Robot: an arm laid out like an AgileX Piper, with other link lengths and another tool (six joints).
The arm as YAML. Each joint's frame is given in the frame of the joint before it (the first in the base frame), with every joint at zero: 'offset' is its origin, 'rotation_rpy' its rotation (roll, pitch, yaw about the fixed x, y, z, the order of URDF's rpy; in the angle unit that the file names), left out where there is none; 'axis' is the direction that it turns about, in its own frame. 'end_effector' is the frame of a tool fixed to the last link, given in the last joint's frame.
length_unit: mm
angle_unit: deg
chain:
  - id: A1
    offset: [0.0, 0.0, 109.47]
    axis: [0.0, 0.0, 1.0]
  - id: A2
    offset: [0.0, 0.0, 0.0]
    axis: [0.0, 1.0, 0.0]
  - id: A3
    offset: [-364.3, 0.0, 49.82]
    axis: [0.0, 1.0, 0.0]
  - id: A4
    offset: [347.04, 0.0, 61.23]
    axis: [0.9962, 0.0, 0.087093]
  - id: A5
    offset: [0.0, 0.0, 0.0]
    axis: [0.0, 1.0, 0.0]
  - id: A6
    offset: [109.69, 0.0, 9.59]
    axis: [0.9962, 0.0, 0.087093]
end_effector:
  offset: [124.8, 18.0, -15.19]
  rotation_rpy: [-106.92, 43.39, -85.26]
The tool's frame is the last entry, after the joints.
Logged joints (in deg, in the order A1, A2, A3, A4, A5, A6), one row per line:
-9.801 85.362 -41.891 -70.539 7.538 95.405
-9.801 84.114 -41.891 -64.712 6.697 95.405
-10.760 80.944 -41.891 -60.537 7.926 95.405
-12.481 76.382 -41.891 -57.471 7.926 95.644
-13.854 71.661 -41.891 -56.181 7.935 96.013
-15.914 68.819 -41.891 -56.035 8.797 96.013
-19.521 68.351 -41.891 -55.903 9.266 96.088
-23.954 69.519 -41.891 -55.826 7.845 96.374
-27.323 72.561 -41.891 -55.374 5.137 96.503
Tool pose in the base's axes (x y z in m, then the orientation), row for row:
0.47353 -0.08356 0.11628 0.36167 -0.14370 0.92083 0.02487
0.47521 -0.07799 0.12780 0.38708 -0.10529 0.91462 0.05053
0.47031 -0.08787 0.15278 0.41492 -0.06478 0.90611 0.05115
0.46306 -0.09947 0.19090 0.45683 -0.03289 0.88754 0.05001
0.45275 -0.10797 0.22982 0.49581 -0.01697 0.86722 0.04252
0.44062 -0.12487 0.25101 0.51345 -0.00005 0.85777 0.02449
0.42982 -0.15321 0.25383 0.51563 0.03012 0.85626 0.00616
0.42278 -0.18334 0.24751 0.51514 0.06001 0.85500 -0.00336
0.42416 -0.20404 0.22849 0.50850 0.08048 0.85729 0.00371
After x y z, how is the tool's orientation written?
As a quaternion, w x y z.
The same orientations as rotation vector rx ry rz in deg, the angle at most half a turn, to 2 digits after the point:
-21.21 135.90 3.67
-15.35 133.37 7.37
-9.32 130.43 7.36
-4.65 125.35 7.06
-2.36 120.39 5.90
-0.01 118.16 3.37
4.15 117.84 0.85
8.26 117.70 -0.46
11.11 118.35 0.51

